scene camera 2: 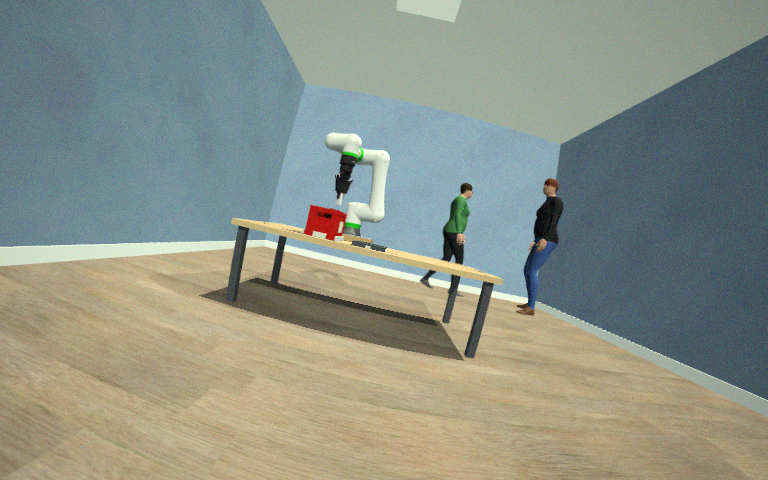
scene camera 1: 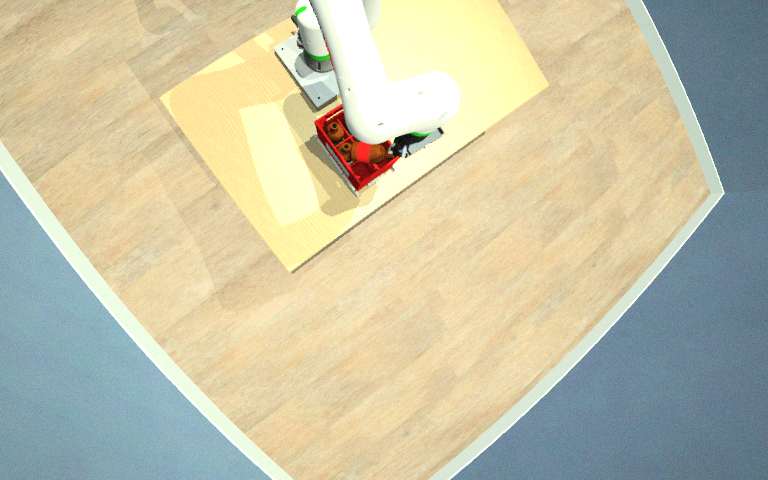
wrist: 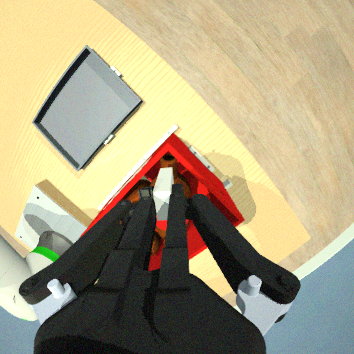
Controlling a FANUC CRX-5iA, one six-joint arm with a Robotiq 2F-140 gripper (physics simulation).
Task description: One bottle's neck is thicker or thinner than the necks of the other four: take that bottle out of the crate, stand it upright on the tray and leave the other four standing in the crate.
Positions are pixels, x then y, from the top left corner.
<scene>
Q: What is my gripper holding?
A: Nothing.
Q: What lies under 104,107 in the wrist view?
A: A grey tray.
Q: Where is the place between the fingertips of my gripper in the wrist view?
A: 167,178
</scene>
